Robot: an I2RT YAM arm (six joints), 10 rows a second.
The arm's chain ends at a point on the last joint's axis. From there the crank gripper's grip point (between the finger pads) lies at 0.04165 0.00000 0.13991 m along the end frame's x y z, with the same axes.
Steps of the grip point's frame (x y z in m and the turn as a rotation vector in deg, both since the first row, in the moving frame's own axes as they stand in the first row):
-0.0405 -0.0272 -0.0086 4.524 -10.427 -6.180
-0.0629 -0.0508 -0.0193 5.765 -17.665 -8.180
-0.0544 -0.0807 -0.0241 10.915 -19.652 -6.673
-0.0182 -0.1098 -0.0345 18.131 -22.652 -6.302
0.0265 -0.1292 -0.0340 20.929 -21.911 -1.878
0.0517 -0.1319 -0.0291 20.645 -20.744 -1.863
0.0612 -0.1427 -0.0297 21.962 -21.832 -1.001
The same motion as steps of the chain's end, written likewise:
-0.0137 -0.0129 -0.0132 4.524 -10.427 -6.180
-0.0173 -0.0336 -0.0243 5.765 -17.665 -8.180
-0.0035 -0.0515 -0.0269 10.915 -19.652 -6.673
0.0405 -0.0635 -0.0320 18.131 -22.652 -6.302
0.0814 -0.0772 -0.0298 20.929 -21.911 -1.878
0.1037 -0.0805 -0.0254 20.645 -20.744 -1.863
0.1154 -0.0884 -0.0247 21.962 -21.832 -1.001

